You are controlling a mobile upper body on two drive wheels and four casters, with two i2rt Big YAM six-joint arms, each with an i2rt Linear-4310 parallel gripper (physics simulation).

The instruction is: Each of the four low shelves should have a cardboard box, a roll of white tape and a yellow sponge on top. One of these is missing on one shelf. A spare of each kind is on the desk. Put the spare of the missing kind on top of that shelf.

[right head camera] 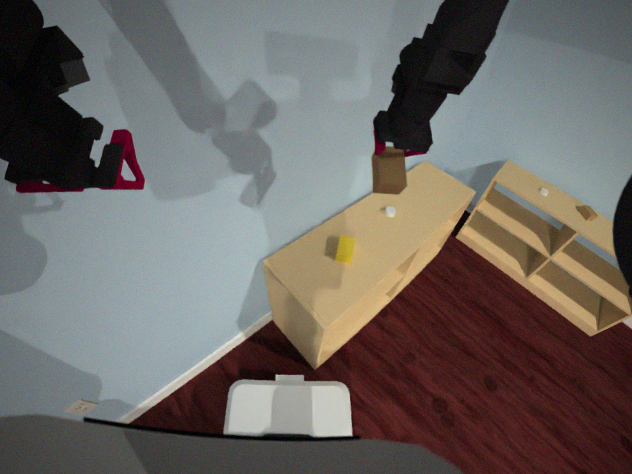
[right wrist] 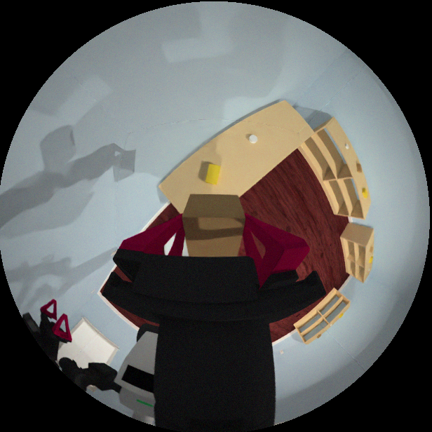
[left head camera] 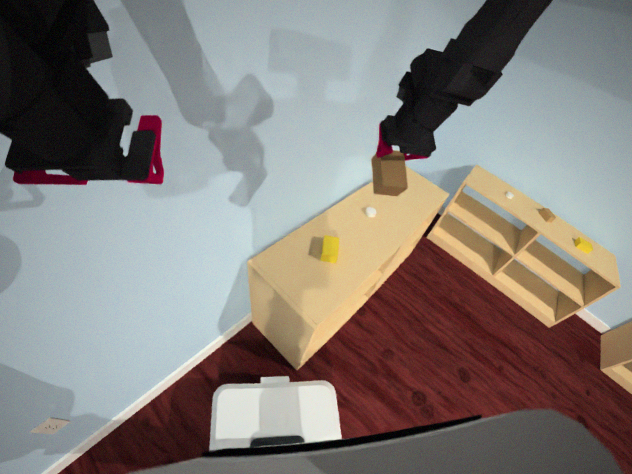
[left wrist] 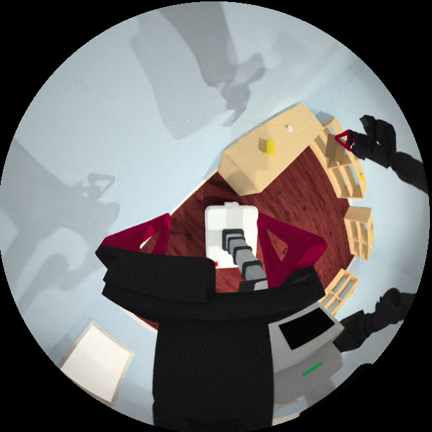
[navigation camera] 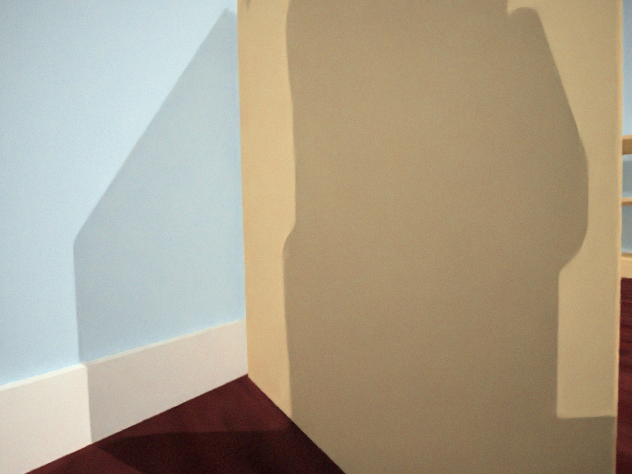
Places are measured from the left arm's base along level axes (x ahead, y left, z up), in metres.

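Where they show: left gripper, fingertip midpoint: (right head camera: 112, 185) (left head camera: 123, 178); right gripper, fingertip midpoint: (right head camera: 389, 153) (left head camera: 389, 156).
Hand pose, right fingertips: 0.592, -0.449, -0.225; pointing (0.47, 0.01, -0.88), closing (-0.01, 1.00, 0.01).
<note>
Things, the pixels of their centre, and the offset from my right fingertips, as dx, dy, dz. "spot": a spot on its surface instead. Level surfaces: height alone.
- brown cardboard box at the middle of its body: (right head camera: 388, 170) (left head camera: 388, 172) -0.025, +0.001, -0.027
- nearest low shelf at its surface level: dz -0.575
- yellow sponge at the middle of its body: (right head camera: 345, 249) (left head camera: 330, 249) +0.163, +0.007, -0.552
- white tape roll at the middle of its body: (right head camera: 390, 211) (left head camera: 370, 212) +0.406, -0.235, -0.563
- nearest shelf's side panel at a spot on its surface: (navigation camera: 433, 204) spot: -0.109, +0.150, -0.935
My right gripper (left head camera: 401, 153) (right head camera: 395, 151) (right wrist: 213, 217) is shut on a brown cardboard box (left head camera: 390, 176) (right head camera: 389, 172) (left wrist: 335, 150), held in the air; in the head views it overlaps the far end of the nearest low shelf (left head camera: 301, 285) (right head camera: 316, 290) (right wrist: 232, 160). That shelf's top bears a yellow sponge (left head camera: 330, 249) (right head camera: 345, 249) (right wrist: 212, 174) and a white tape roll (left head camera: 370, 211) (right head camera: 390, 211) (right wrist: 253, 139). My left gripper (left wrist: 213, 217) is open and empty, left of the shelf in the head views. The desk cannot be made out.
A second low shelf (left head camera: 479, 176) at the right bears a tape roll (left head camera: 509, 194), a box (left head camera: 546, 214) and a sponge (left head camera: 583, 244). Two more shelves stand at the right in the wrist views. The nearest shelf's side panel (navigation camera: 433, 204) stands close before the base, beside a wall.
</note>
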